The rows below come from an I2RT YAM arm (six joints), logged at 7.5 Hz.
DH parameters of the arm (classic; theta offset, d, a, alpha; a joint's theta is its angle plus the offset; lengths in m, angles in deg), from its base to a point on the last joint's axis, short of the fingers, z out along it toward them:
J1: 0 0.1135 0.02 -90
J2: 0 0 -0.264 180
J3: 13.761 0 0.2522 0
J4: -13.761 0 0.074 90
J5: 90 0 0 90
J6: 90 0.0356 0 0
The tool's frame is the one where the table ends.
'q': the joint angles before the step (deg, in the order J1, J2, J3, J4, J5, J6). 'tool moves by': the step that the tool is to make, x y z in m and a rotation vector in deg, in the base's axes. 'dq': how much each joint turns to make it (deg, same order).
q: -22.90 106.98 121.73 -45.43 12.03 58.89
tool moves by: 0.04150 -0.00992 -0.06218 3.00 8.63 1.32
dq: 0.88 8.50 0.00 -0.47 -0.06 -0.70
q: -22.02 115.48 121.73 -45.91 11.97 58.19
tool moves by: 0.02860 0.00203 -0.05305 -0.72 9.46 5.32
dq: 1.51 6.67 0.01 -0.71 0.04 -5.72
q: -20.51 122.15 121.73 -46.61 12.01 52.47
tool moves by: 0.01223 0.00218 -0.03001 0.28 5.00 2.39
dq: 0.74 3.58 0.00 -0.74 0.03 -2.25
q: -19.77 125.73 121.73 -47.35 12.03 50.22
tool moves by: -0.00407 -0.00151 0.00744 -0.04 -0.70 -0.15
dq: -0.35 -0.94 0.02 -0.28 -0.28 -0.03
